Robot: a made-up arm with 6 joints. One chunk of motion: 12 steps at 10 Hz.
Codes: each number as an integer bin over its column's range. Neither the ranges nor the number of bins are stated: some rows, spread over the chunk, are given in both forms.
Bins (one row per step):
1: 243 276 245 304 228 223
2: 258 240 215 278 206 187
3: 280 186 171 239 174 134
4: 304 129 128 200 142 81
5: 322 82 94 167 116 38
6: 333 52 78 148 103 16
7: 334 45 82 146 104 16
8: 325 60 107 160 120 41
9: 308 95 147 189 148 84
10: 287 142 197 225 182 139
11: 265 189 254 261 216 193
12: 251 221 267 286 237 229
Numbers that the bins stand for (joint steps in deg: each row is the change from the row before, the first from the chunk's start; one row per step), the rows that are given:
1: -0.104 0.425 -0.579 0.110 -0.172 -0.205
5: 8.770 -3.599 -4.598 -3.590 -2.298 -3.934
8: 9.107 -4.055 -4.252 -3.779 -2.222 -3.874
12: 0.795 -0.716 0.006 -0.376 -0.001 -0.084
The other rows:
2: 1.581 -0.322 -1.378 -0.592 -0.590 -0.931
3: 4.052 -1.442 -2.549 -1.646 -1.197 -1.999
4: 6.748 -2.624 -3.693 -2.699 -1.805 -3.067
6: 10.005 -4.221 -5.024 -4.103 -2.545 -4.377
7: 10.118 -4.367 -4.918 -4.157 -2.526 -4.377
9: 7.197 -3.329 -3.188 -2.996 -1.691 -3.007
10: 4.838 -2.354 -1.857 -2.024 -1.045 -1.898
11: 2.367 -1.379 -0.340 -1.051 -0.400 -0.810

